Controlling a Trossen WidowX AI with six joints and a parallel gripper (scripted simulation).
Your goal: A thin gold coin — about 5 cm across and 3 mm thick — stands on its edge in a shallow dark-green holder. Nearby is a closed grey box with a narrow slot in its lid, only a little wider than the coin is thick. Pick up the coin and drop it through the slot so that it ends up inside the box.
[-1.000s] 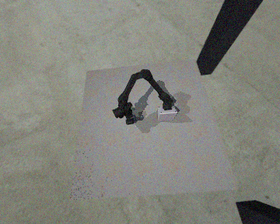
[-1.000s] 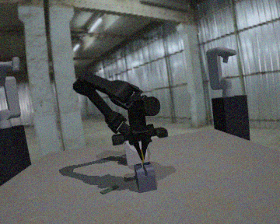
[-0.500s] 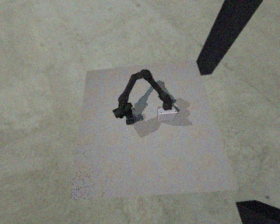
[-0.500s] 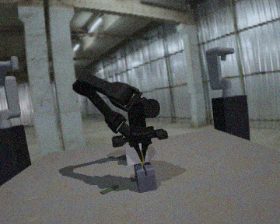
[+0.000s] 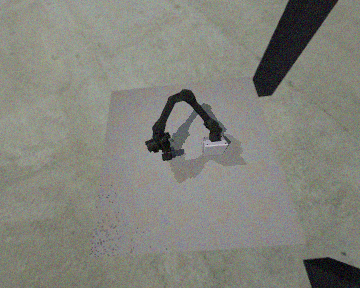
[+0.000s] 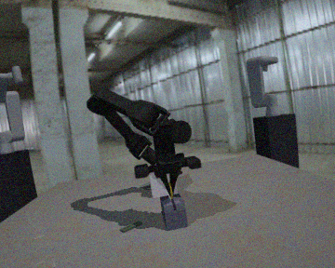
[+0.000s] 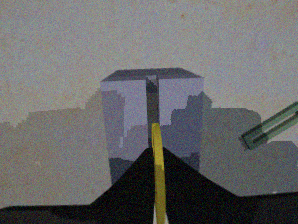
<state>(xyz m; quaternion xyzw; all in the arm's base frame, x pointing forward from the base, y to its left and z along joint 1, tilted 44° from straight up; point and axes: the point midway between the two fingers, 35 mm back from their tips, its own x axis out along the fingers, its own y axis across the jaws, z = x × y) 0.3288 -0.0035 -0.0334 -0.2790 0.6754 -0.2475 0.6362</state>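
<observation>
The gold coin is 1 cm above my gripper tip.
</observation>
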